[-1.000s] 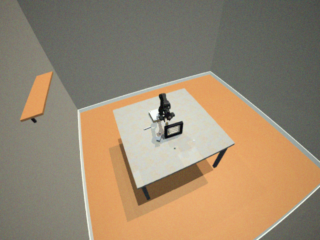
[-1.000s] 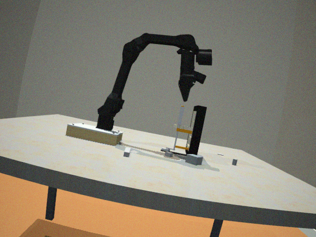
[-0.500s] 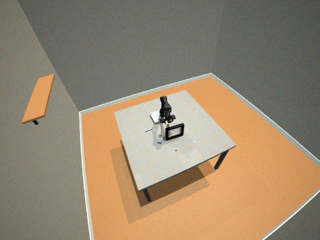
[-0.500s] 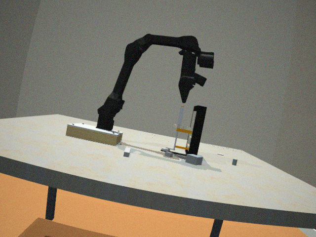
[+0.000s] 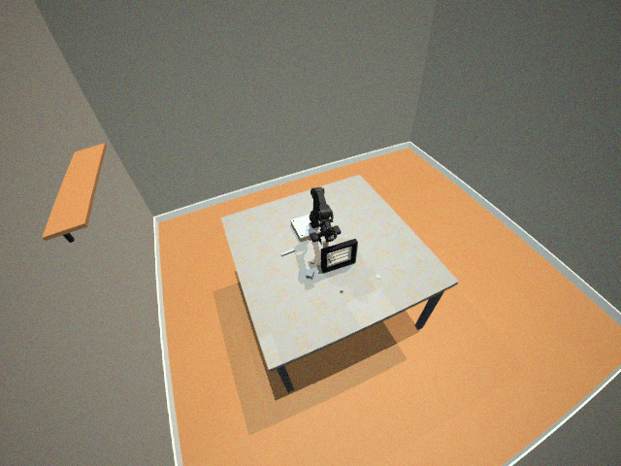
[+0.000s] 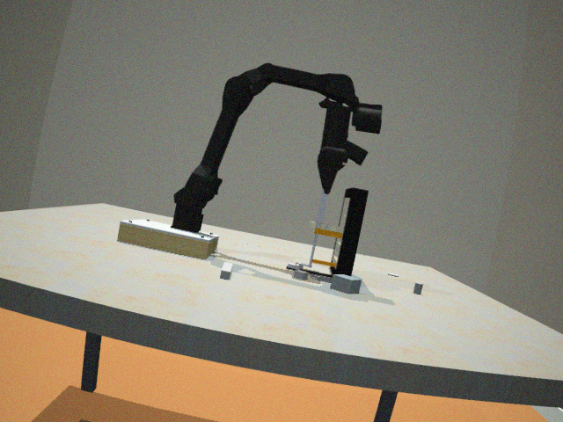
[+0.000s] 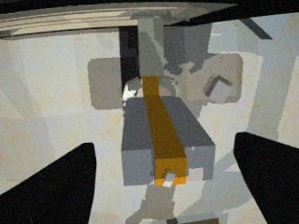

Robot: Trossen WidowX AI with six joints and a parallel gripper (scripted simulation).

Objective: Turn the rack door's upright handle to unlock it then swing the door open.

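My gripper tip is now 1 cm past the upright handle and 7 cm above it.
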